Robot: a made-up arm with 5 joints.
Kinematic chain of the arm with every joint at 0, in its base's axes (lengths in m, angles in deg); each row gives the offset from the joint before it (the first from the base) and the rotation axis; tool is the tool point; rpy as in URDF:
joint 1: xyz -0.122 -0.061 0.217 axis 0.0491 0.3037 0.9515
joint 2: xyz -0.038 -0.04 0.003 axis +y
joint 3: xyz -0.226 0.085 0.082 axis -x
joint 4: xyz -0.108 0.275 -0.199 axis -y
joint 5: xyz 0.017 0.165 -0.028 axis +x
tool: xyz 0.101 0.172 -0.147 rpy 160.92 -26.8 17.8
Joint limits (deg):
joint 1: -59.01..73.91
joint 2: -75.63..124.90
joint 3: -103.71..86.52
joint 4: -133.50..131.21
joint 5: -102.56..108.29
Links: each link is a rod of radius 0.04 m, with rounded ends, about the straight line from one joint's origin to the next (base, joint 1, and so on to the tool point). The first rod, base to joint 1, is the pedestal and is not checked.
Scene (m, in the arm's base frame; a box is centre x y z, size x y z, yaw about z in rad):
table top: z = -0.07
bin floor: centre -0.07 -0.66 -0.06 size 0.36 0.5 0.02 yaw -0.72
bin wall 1: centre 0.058 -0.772 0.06 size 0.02 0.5 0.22 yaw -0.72
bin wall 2: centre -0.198 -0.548 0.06 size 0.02 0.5 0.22 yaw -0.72
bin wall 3: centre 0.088 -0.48 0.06 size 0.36 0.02 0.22 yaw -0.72
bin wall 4: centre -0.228 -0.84 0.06 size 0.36 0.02 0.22 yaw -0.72
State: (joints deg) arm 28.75 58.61 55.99 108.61 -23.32
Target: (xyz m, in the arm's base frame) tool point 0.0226 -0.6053 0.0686
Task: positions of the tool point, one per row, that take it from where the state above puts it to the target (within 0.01 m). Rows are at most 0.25 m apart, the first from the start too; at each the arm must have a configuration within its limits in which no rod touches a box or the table.
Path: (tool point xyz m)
1: -0.6488 -0.1398 0.3298
2: -0.5547 -0.2951 0.4327
3: -0.3913 -0.3984 0.5268
4: -0.1839 -0.4267 0.5915
5: -0.1736 -0.5170 0.4582
6: -0.1362 -0.5693 0.3291
7: -0.0827 -0.5933 0.2192
8: -0.0258 -0.6017 0.1337
9: 0.0226 -0.6053 0.0686

